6 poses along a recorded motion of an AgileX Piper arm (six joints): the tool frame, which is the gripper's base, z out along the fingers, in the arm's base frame.
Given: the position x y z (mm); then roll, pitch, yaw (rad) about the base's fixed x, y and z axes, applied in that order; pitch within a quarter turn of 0, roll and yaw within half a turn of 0.
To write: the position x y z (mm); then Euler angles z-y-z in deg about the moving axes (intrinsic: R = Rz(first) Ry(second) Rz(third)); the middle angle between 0 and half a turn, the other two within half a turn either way. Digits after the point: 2 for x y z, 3 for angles.
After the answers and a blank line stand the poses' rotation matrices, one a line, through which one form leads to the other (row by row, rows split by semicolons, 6 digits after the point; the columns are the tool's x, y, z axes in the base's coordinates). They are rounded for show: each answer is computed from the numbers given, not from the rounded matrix.
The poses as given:
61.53 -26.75 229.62 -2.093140 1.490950 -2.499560
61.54 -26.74 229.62 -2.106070 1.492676 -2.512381
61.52 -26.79 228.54 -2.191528 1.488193 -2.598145
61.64 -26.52 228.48 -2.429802 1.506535 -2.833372
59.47 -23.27 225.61 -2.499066 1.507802 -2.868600
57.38 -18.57 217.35 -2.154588 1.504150 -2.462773
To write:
61.53 -26.75 229.62 -23.365 92.281 -3.967
61.54 -26.74 229.62 -23.357 92.281 -3.852
61.52 -26.79 228.54 -23.390 92.751 -3.853
61.64 -26.52 228.48 -23.181 92.787 -2.407
59.47 -23.27 225.61 -21.227 92.889 -2.165
57.38 -18.57 217.35 -17.716 92.104 -3.188

-0.063879 0.393112 0.917269; -0.047763 0.916889 -0.396275; -0.996814 -0.069125 -0.039794
-0.063095 0.393102 0.917327; -0.045928 0.917041 -0.396139; -0.996950 -0.067125 -0.039807
-0.070622 0.393130 0.916767; -0.042665 0.917030 -0.396530; -0.996590 -0.067118 -0.047990
-0.061191 0.391419 0.918176; -0.019481 0.919256 -0.393178; -0.997936 -0.041946 -0.048625
-0.060621 0.360036 0.930967; -0.016973 0.932175 -0.361609; -0.998017 -0.037723 -0.050399
-0.051833 0.301888 0.951933; -0.041815 0.951723 -0.304098; -0.997780 -0.055567 -0.036708

